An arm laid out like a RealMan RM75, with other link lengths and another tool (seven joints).
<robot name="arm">
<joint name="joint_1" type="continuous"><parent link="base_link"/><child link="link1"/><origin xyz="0 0 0.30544"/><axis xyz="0 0 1"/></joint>
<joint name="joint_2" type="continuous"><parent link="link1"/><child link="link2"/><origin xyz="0 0 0"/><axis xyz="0 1 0"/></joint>
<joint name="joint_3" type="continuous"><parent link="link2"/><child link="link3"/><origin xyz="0 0 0.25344"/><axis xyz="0 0 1"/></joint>
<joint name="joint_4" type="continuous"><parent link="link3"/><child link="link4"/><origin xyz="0 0 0"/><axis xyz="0 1 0"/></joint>
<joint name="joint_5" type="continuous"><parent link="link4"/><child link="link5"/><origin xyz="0 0 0.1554"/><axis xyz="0 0 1"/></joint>
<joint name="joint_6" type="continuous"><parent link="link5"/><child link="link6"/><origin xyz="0 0 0"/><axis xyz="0 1 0"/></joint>
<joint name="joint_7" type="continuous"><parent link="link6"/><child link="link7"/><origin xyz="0 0 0.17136"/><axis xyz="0 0 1"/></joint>
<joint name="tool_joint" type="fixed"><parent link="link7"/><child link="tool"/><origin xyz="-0.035 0.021 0.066" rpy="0.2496 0 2.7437"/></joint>
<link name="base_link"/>
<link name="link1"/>
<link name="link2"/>
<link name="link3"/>
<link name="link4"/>
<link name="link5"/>
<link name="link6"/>
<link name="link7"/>
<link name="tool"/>
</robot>
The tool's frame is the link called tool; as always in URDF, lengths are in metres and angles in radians. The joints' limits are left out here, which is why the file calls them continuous.
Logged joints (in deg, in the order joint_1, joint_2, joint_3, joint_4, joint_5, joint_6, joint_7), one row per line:
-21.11, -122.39, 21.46, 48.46, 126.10, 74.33, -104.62
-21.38, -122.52, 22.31, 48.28, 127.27, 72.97, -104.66
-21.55, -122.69, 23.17, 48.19, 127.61, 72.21, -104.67
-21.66, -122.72, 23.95, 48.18, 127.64, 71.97, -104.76
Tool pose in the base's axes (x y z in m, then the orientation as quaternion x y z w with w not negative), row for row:
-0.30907, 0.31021, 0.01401, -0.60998, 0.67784, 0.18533, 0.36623
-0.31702, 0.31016, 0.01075, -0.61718, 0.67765, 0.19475, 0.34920
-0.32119, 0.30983, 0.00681, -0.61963, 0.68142, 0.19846, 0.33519
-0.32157, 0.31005, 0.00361, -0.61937, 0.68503, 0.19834, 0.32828
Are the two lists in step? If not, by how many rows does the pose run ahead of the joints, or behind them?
The pose runs 1 row behind the joints: the pose in row i belongs to the joints in row i - 1.
